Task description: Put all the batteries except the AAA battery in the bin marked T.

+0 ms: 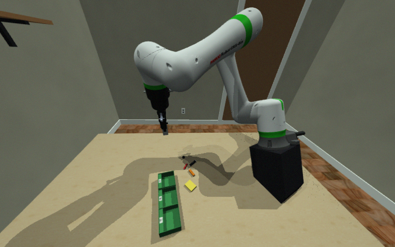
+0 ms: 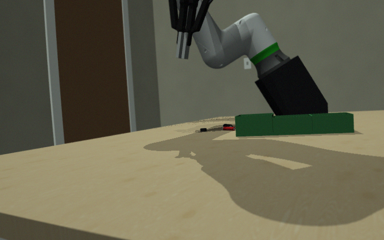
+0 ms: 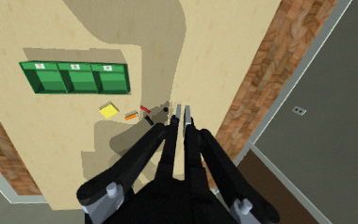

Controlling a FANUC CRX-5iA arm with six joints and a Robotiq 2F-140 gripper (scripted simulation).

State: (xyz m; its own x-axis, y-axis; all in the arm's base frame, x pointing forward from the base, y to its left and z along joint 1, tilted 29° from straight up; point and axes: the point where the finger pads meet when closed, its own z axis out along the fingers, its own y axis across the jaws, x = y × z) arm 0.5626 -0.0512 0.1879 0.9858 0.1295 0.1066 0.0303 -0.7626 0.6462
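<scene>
My gripper is now 260 mm to the right of the green three-compartment bin row, 210 mm above it and 20 mm past it. Round my hand: small black round piece (230 mm below, 100 mm behind); red battery (230 mm below, 110 mm behind, 70 mm to the left); black battery (230 mm below, 160 mm behind, 50 mm to the left).
</scene>
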